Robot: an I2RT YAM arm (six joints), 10 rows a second.
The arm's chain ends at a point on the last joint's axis. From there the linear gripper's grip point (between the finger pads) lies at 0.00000 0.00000 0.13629 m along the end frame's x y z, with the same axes.
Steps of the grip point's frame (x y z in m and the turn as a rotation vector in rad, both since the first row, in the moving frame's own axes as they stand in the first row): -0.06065, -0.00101, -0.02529, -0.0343, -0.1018, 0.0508; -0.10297, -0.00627, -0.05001, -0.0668, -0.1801, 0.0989; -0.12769, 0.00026, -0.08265, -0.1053, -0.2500, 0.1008; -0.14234, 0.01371, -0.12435, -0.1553, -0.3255, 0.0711; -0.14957, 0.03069, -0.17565, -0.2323, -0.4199, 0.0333; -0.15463, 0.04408, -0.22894, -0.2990, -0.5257, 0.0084
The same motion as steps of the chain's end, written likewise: -0.04669, -0.00532, -0.02450, -0.0343, -0.1018, 0.0508; -0.07817, -0.01409, -0.04751, -0.0668, -0.1801, 0.0989; -0.09337, -0.01219, -0.07767, -0.1053, -0.2500, 0.1008; -0.09823, -0.00542, -0.11559, -0.1553, -0.3255, 0.0711; -0.09401, 0.00117, -0.16026, -0.2323, -0.4199, 0.0333; -0.08711, 0.00606, -0.20477, -0.2990, -0.5257, 0.0084
